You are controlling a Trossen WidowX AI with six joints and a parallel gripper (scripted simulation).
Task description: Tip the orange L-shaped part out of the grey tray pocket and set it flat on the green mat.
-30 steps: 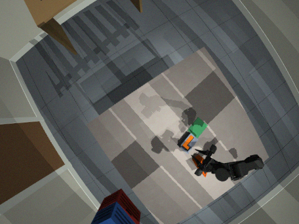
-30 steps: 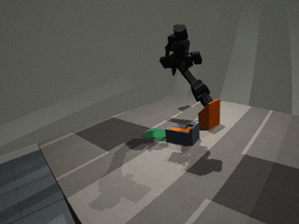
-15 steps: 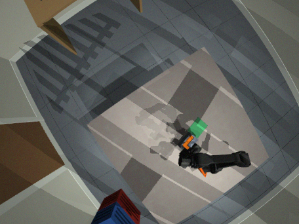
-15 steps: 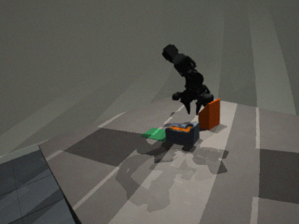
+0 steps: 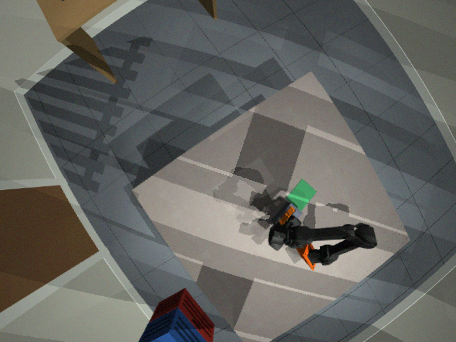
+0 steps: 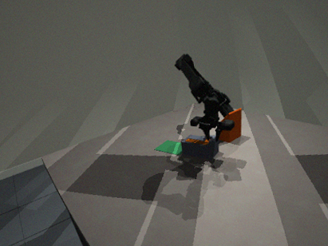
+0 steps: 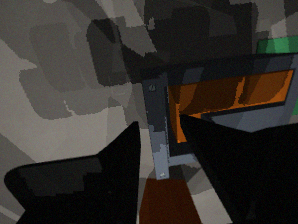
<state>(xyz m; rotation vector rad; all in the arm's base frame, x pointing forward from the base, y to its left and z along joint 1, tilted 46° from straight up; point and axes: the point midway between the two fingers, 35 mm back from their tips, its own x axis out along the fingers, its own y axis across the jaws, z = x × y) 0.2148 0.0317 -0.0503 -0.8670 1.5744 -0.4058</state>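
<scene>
The orange L-shaped part is 60 mm to the right of my gripper tip, 20 mm below it and 20 mm ahead of it. The rest, counted from my gripper tip: green mat 210 mm to the right, 90 mm below, 60 mm ahead.
</scene>
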